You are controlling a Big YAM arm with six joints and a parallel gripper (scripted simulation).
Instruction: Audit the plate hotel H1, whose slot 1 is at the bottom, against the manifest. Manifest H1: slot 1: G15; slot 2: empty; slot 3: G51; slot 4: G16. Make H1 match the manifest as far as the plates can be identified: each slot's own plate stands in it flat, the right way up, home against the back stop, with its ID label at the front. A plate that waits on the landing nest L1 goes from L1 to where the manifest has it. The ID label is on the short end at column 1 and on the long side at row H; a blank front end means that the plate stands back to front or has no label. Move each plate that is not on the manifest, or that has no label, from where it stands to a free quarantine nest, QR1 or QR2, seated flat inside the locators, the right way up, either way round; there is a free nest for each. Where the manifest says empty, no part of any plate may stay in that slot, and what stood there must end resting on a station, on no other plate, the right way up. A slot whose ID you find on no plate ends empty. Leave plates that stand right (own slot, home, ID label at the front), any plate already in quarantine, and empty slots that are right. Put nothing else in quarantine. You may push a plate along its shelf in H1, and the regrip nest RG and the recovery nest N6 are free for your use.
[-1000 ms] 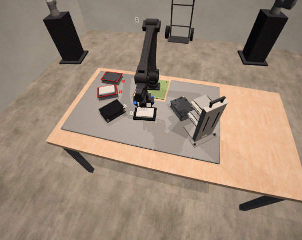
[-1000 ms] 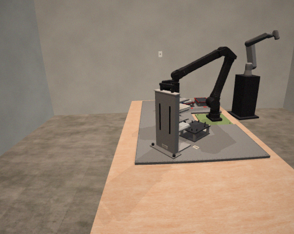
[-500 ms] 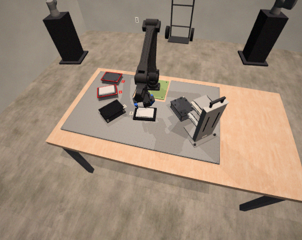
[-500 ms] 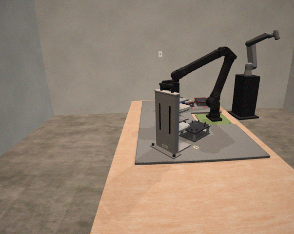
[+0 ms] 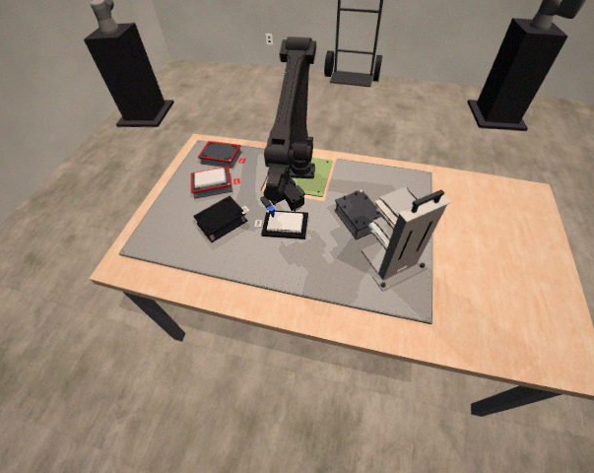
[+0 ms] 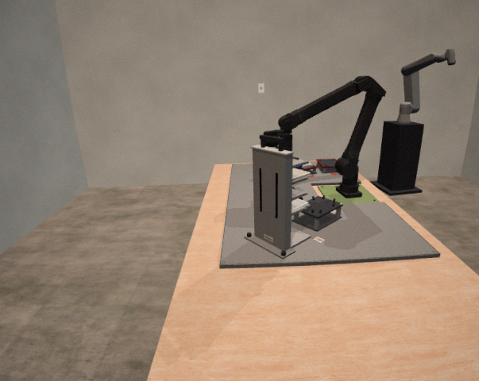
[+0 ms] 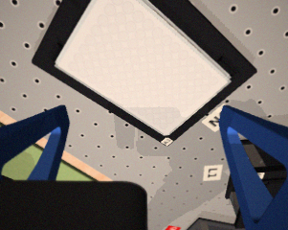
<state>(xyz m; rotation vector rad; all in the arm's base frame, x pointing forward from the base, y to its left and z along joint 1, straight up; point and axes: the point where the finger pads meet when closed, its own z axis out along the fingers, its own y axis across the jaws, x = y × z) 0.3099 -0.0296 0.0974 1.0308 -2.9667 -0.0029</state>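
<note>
The black N6 nest is 80 mm below my hand. The rest, counted from my hand: dark raised RG nest: 270 mm to the left, 50 mm behind, 40 mm below; white plate labelled G51: 360 mm to the left, 130 mm above, 100 mm ahead; H1 tag: 420 mm to the left, 90 mm below.
</note>
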